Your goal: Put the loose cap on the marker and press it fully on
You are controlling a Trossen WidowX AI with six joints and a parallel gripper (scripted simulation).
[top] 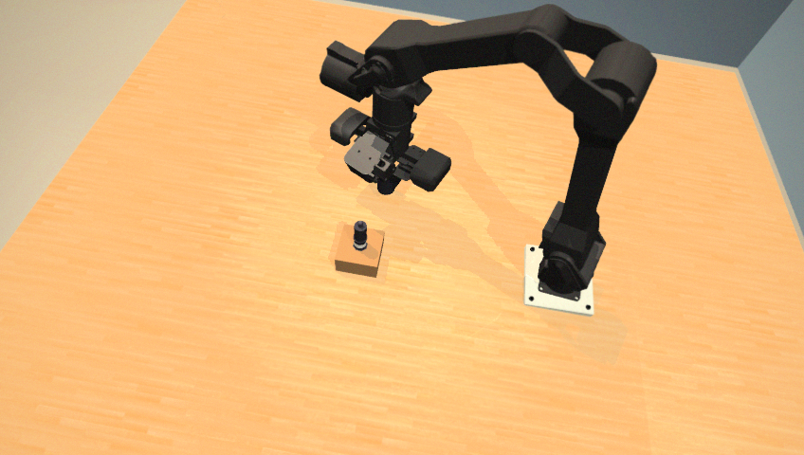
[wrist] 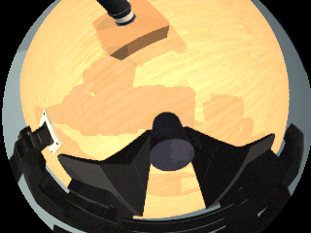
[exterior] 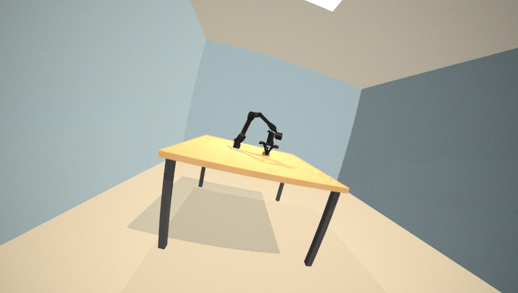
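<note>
The holder block lies 130 mm to the left of my gripper tip and 20 mm below it. From my gripper tip the other things lie so: marker cap (10 mm above).
</note>
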